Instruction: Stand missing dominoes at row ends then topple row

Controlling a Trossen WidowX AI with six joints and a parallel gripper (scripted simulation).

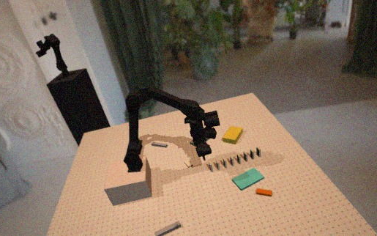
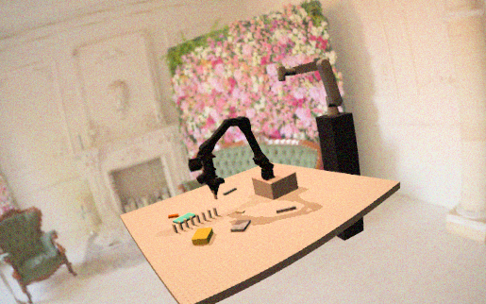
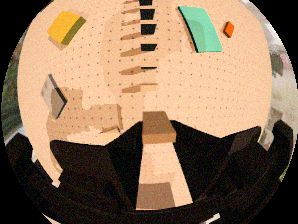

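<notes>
Now: gripper tip 260 mm to the right of the grey plate, 110 mm above it and 30 mm past it. Also, from my gripper tip: orange block: 250 mm ahead, 170 mm to the right, 110 mm below; yellow block: 260 mm to the left, 160 mm ahead, 100 mm below; teal tile: 200 mm ahead, 110 mm below, 80 mm to the right.
</notes>
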